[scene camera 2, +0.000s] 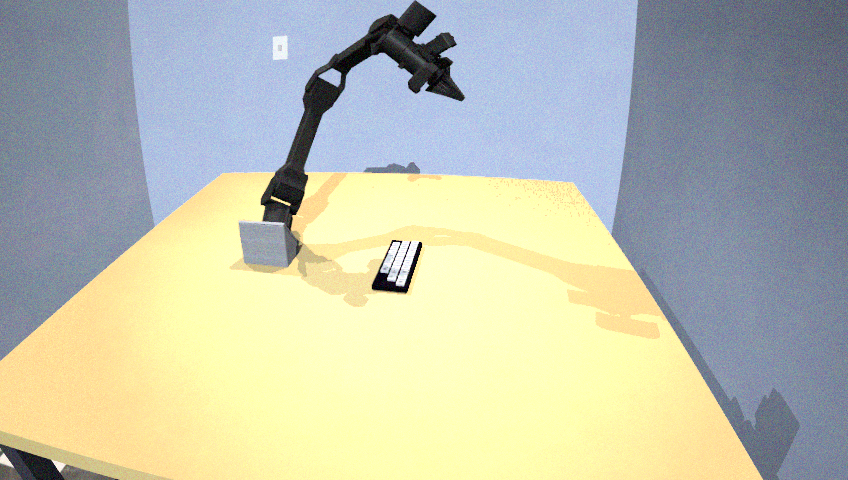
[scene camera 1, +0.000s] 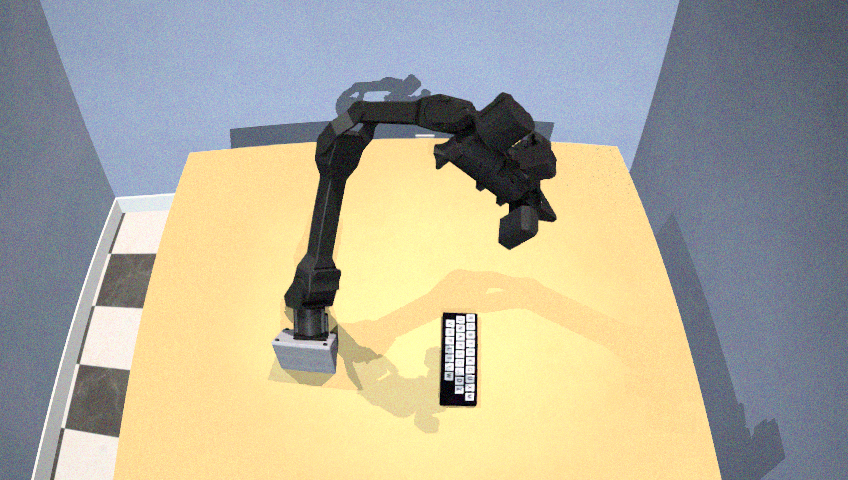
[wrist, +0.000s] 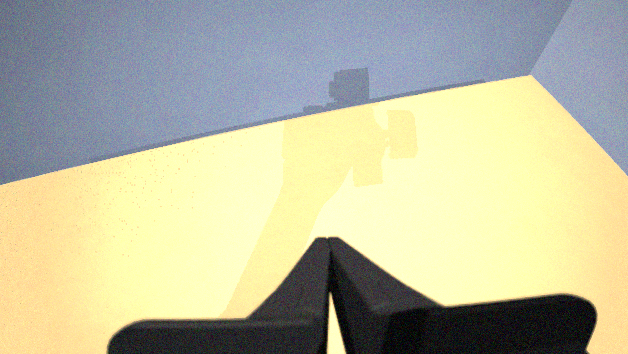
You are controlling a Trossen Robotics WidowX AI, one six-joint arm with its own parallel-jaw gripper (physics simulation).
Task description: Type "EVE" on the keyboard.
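Where they show: gripper, fingertip midpoint: (scene camera 2: 463, 99) (scene camera 1: 554, 219) (wrist: 326, 247); arm's base at its link origin: (scene camera 2: 273, 232) (scene camera 1: 309, 336).
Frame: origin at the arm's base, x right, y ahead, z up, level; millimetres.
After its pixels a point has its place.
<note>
The black keyboard (scene camera 1: 458, 356) {x 40, y 287, z -42 mm} (scene camera 2: 398, 265) {x 63, y 290, z -44 mm} with white keys lies flat on the table, to the right of the arm's base in both scene views. Its keys run in three long rows, and most letters are too small to read surely. My gripper (scene camera 1: 552, 219) {x 2, y 416, z 302 mm} (scene camera 2: 462, 98) {x 2, y 416, z 302 mm} (wrist: 326, 247) {x 2, y 416, z 302 mm} is shut and empty, with its fingertips together. It is high above the table, beyond and to the right of the keyboard in scene camera 1, and points obliquely down and to the right in scene camera 2. The keyboard does not show in the wrist view.
The wooden table (scene camera 1: 565, 416) {x 207, y 487, z -60 mm} (scene camera 2: 357, 386) {x 431, y 238, z -60 mm} (wrist: 475, 225) {x 303, y 505, z -60 mm} carries the arm's grey base block (scene camera 1: 304, 353) {x 49, y -9, z 19 mm} (scene camera 2: 263, 243) {x 50, y -12, z -5 mm} at its left part. Blue-grey walls stand beyond the table's back and right edges. The arm's shadows fall across the table and beside the keyboard.
</note>
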